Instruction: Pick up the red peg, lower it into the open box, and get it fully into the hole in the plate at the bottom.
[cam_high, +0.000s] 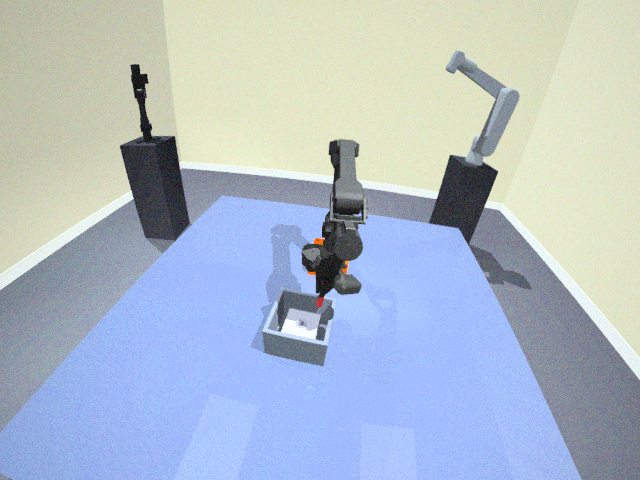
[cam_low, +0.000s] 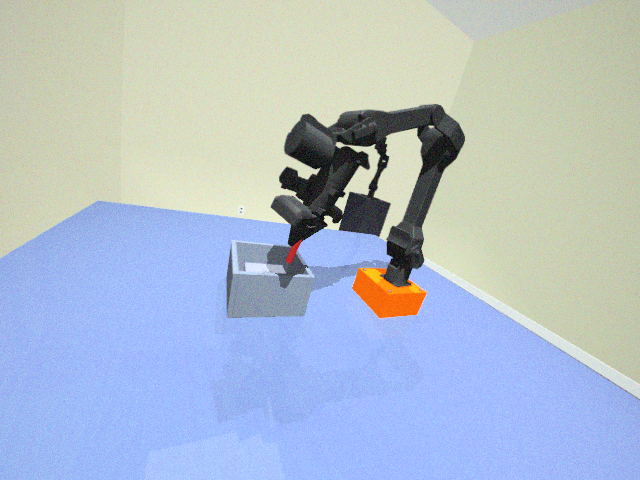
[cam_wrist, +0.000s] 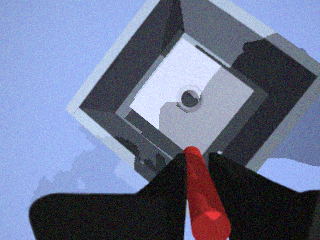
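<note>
Right now the red peg is 10 mm behind my gripper tip and 10 mm to the left of it. Also, from my gripper tip: grey box: 20 mm ahead, 40 mm to the right, 120 mm below.
</note>
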